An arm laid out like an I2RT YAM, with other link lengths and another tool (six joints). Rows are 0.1 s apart.
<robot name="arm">
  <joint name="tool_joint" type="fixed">
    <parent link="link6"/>
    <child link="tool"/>
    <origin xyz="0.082 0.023 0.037" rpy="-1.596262 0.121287 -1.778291"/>
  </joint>
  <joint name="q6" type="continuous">
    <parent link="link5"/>
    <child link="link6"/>
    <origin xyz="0.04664 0 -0.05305" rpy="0 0 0"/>
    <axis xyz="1 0 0"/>
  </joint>
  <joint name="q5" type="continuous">
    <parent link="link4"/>
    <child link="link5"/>
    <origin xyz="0.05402 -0.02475 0.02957" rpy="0 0 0"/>
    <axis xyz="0 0 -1"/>
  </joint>
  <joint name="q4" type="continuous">
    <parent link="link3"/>
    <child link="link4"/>
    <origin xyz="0.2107 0.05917 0.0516" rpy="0 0 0"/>
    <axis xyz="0 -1 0"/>
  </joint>
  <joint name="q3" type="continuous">
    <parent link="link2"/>
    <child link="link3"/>
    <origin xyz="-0.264 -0.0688 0" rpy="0 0 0"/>
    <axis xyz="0 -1 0"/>
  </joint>
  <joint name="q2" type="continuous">
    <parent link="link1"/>
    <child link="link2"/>
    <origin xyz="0.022 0.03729 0.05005" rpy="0 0 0"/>
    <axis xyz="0 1 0"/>
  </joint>
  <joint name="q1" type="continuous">
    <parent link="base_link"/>
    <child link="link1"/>
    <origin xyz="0 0 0.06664" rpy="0 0 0"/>
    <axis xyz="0 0 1"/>
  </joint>
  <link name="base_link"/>
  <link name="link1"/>
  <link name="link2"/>
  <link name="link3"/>
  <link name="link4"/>
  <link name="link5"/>
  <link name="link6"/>
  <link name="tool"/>
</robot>
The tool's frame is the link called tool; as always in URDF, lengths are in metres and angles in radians. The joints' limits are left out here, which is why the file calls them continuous.
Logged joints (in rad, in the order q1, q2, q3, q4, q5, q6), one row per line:
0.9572 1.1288 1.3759 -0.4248 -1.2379 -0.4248
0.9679 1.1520 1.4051 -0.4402 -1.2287 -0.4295
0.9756 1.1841 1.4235 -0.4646 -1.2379 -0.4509
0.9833 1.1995 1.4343 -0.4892 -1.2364 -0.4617
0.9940 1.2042 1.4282 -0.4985 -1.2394 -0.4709
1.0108 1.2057 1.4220 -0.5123 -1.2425 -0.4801
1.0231 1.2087 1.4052 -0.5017 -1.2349 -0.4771
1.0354 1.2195 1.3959 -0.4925 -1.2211 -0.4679
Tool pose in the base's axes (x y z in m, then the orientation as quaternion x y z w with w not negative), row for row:
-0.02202 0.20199 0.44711 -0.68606 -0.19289 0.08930 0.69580
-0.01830 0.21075 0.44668 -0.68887 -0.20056 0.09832 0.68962
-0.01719 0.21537 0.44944 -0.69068 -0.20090 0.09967 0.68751
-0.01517 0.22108 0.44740 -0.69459 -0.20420 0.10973 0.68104
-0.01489 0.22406 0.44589 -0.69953 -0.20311 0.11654 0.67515
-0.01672 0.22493 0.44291 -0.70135 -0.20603 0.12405 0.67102
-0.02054 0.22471 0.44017 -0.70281 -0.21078 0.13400 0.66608
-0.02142 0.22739 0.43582 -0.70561 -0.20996 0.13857 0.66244
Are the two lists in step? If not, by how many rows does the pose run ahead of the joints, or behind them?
The pose runs 1 row behind the joints: the pose in row i belongs to the joints in row i - 1.
